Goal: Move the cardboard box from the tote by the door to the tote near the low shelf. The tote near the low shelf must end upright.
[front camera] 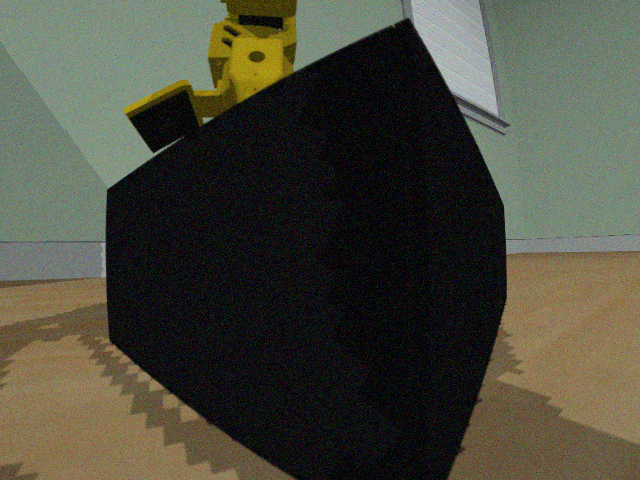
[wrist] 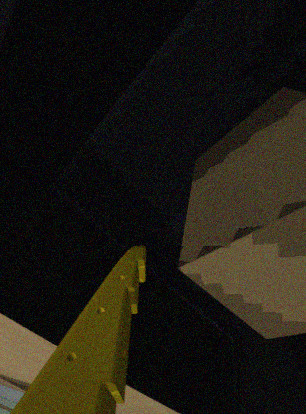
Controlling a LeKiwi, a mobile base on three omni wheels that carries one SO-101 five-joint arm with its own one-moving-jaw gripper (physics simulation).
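Frame: origin at the arm's base, x ahead, y left, z up, level; metres.
Seen in the pictures: end effector, tool point: (wrist: 145,259).
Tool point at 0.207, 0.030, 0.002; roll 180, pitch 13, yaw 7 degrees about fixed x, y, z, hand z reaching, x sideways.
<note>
Offsets run from my tool point to a thing's top centre, as dx, dy, dz. "pt": to the spot under its first point. Level surfaces: height alone.
A large black tote @[+0.064, -0.067, +0.009] (front camera: 289,248) stands right before the front camera, and its base runs out of the bottom of that view. In the wrist view the tote's dark inside (wrist: 100,165) surrounds the brown cardboard box @[pt +0.025, +0.022, -0.004] (wrist: 245,220), which lies low inside it at the right. My gripper (front camera: 255,67) (wrist: 137,252) reaches down behind the tote's upper rim, its tips hidden there in the front view. One notched jaw shows in the wrist view, left of the box and apart from it; the moving jaw is swung out of the picture. The gripper is open and empty. I cannot tell which of the two totes this is.
Wooden floor @[dz -0.091] (front camera: 578,320) with shadows lies on both sides of the tote. Green walls (front camera: 573,129) with a pale baseboard (front camera: 573,244) stand behind, and a window with a white blind @[pt +1.201, -0.877, +1.071] (front camera: 457,51) is at the upper right.
</note>
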